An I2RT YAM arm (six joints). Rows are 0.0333 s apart.
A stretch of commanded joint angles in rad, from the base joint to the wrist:
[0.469 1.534 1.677 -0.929 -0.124 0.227]
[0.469 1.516 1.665 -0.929 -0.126 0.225]
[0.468 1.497 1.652 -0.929 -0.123 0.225]
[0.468 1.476 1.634 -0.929 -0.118 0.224]
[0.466 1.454 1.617 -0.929 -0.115 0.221]
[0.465 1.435 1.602 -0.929 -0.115 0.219]
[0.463 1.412 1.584 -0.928 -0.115 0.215]
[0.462 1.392 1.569 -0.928 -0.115 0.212]
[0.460 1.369 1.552 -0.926 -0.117 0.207]
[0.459 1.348 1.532 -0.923 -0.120 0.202]
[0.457 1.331 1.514 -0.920 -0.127 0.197]
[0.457 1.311 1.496 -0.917 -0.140 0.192]
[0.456 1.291 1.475 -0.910 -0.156 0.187]
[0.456 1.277 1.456 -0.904 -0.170 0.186]
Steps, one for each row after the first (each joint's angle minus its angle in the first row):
[0.000 -0.018 -0.012 0.000 -0.002 -0.002]
[-0.001 -0.037 -0.025 0.000 0.001 -0.002]
[-0.001 -0.058 -0.043 0.000 0.006 -0.003]
[-0.003 -0.080 -0.060 0.000 0.009 -0.006]
[-0.004 -0.099 -0.075 0.000 0.009 -0.008]
[-0.006 -0.122 -0.093 0.001 0.009 -0.012]
[-0.007 -0.142 -0.108 0.001 0.009 -0.015]
[-0.009 -0.165 -0.125 0.003 0.007 -0.020]
[-0.010 -0.186 -0.145 0.006 0.004 -0.025]
[-0.012 -0.203 -0.163 0.009 -0.003 -0.030]
[-0.012 -0.223 -0.181 0.012 -0.016 -0.035]
[-0.013 -0.243 -0.202 0.019 -0.032 -0.040]
[-0.013 -0.257 -0.221 0.025 -0.046 -0.041]

